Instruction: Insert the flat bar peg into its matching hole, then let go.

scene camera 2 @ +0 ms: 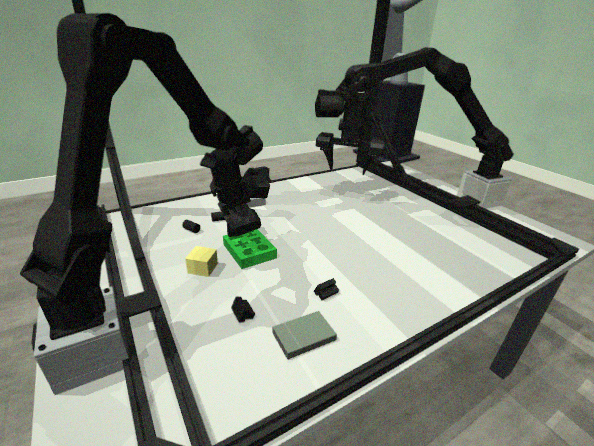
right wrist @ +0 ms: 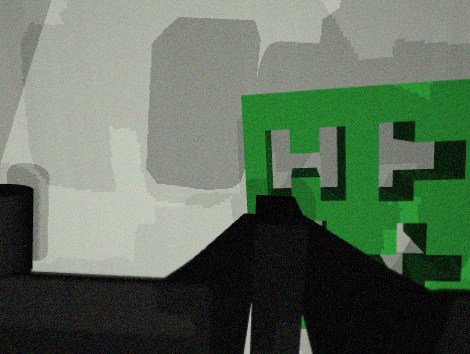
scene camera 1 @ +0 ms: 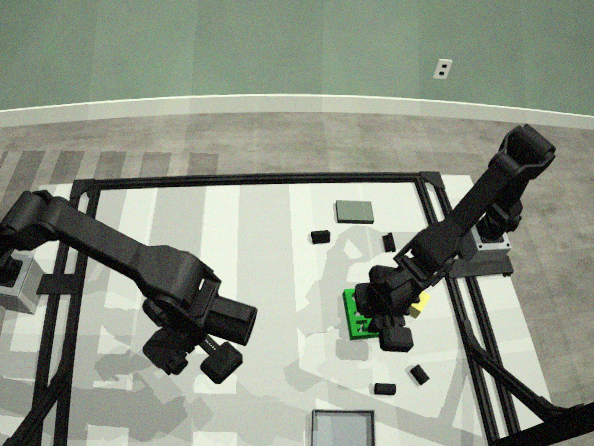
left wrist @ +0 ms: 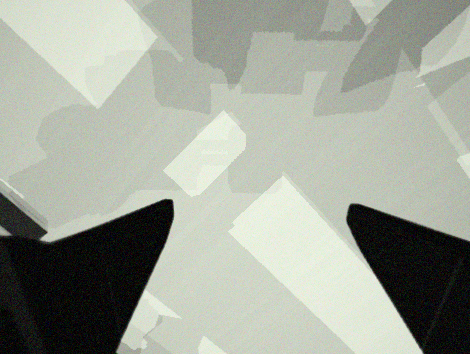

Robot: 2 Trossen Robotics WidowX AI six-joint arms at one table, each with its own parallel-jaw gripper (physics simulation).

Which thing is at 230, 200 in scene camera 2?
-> The right gripper.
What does the grey flat plate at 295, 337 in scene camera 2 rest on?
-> The table.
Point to a green hole block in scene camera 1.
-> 353, 322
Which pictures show the grey flat plate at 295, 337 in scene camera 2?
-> Scene camera 2 and scene camera 1 only.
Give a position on a grey flat plate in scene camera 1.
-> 354, 212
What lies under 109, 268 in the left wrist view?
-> The left gripper.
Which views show the left gripper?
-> Scene camera 2, scene camera 1 and the left wrist view only.
